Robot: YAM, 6 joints.
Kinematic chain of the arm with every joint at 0, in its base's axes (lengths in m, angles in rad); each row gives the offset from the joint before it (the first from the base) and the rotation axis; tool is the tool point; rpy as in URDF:
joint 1: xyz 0 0 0.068 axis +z
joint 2: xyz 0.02 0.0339 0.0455 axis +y
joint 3: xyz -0.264 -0.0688 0 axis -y
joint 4: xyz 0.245 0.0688 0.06 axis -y
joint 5: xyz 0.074 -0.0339 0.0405 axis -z
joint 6: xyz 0.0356 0 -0.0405 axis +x
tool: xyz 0 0 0 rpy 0 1.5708 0
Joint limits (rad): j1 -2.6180..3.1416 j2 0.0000..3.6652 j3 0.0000..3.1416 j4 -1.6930..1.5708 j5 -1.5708..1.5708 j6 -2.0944..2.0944
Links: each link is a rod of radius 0.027 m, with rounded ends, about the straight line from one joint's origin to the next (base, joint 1, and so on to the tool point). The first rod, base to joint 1, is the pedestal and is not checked.
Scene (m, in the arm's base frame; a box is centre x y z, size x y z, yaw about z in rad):
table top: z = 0
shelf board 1: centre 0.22 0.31 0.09 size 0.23 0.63 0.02 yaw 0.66
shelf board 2: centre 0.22 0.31 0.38 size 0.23 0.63 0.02 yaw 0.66
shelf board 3: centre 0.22 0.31 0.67 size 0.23 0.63 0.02 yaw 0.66
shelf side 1: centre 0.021 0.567 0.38 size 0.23 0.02 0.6 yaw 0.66
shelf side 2: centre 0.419 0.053 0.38 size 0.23 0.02 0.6 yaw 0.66
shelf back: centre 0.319 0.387 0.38 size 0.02 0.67 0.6 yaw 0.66
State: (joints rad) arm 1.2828 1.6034 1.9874 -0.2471 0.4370 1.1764
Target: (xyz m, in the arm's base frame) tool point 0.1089 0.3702 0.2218
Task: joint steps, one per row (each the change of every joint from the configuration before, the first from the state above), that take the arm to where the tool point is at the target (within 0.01 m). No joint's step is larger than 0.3 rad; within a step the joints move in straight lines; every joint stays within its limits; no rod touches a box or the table.
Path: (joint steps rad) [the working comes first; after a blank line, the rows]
Joints at the target: 1.3235 1.8057 1.3247 -0.4992 0.4338 1.1764
Straight joint move there: touches shelf board 2.

1: 0.1430 -0.1523 -0.1080 -0.0822 -0.0081 0.0000
2: 0.1431 -0.1523 -0.1080 -0.0822 -0.0082 0.0000
3: 0.0373 0.0514 -0.2582 -0.1132 -0.0059 0.0000
4: 0.0373 0.0514 -0.2582 -0.1133 -0.0058 0.0000
5: 0.0373 0.0515 -0.2582 -0.1132 -0.0059 0.0000
6: -0.1787 0.1763 0.1639 0.1260 0.0153 0.0000
7: -0.1786 0.1763 0.1640 0.1260 0.0154 0.0000

